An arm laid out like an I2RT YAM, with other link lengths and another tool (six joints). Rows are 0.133 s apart.
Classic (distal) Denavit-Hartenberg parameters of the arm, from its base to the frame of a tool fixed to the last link. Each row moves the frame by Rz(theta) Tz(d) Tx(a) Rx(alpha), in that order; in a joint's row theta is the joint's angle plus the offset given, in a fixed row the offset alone. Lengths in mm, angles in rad.
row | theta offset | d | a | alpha
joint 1 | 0 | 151.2 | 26.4 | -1.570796
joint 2 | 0 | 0 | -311.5 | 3.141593
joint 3 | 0.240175 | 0 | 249.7 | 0
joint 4 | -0.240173 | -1.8 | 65.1 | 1.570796
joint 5 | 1.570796 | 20.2 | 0 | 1.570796
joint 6 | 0.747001 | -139.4 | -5.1 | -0.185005
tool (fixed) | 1.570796 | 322.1 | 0 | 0
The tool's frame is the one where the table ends.
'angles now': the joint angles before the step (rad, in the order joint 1, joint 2, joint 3, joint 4, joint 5, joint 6). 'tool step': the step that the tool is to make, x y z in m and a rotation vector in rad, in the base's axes. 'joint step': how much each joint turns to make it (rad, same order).
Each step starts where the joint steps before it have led.
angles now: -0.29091 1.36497 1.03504 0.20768 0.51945 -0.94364
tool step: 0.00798 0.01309 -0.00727 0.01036 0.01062 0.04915
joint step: 0.02631 0.00487 -0.01171 0.00127 -0.02356 0.00461
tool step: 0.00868 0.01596 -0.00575 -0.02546 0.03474 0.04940
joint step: 0.04786 0.01074 -0.00888 0.00981 0.00315 -0.03742
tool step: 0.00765 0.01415 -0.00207 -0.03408 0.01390 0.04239
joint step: 0.04418 0.00600 -0.01657 0.03504 0.00685 -0.04052
